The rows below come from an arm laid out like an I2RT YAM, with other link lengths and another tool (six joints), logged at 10 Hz.
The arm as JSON. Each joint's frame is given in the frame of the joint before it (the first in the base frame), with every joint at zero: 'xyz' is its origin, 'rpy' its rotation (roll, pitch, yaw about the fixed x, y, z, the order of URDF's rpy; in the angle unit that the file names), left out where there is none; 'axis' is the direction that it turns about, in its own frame. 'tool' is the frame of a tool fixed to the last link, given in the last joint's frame.
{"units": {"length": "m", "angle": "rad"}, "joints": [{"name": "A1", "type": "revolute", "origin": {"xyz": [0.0, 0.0, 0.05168]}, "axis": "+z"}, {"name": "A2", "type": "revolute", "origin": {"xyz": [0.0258, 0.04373, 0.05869]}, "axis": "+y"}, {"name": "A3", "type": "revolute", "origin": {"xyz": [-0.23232, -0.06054, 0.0]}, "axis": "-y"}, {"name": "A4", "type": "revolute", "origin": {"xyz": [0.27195, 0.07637, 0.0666]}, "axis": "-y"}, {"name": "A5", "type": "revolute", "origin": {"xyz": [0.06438, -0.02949, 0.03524]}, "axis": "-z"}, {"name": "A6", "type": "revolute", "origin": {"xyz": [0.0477, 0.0, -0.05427]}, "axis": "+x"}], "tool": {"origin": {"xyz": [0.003, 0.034, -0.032], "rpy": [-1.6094, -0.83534, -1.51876]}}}
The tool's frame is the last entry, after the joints.
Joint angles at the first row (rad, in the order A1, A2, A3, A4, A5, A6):
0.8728, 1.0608, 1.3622, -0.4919, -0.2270, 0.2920
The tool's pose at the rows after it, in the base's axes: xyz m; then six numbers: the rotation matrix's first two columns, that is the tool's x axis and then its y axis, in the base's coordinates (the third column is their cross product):
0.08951 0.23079 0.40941 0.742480 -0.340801 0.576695 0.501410 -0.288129 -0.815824
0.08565 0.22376 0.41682 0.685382 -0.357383 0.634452 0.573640 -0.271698 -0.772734
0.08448 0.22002 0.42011 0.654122 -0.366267 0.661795 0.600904 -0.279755 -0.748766
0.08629 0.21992 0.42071 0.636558 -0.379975 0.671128 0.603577 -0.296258 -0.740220
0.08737 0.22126 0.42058 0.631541 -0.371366 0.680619 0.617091 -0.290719 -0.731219
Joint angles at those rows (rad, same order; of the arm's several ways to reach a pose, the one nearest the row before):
0.8728, 0.9725, 1.3086, -0.3596, -0.2087, 0.2149
0.8726, 0.9391, 1.3062, -0.3253, -0.2058, 0.1579
0.8718, 0.9266, 1.3117, -0.3237, -0.1948, 0.1254
0.8713, 0.9273, 1.3146, -0.3221, -0.1720, 0.1121
0.8703, 0.9334, 1.3158, -0.3118, -0.1852, 0.1009

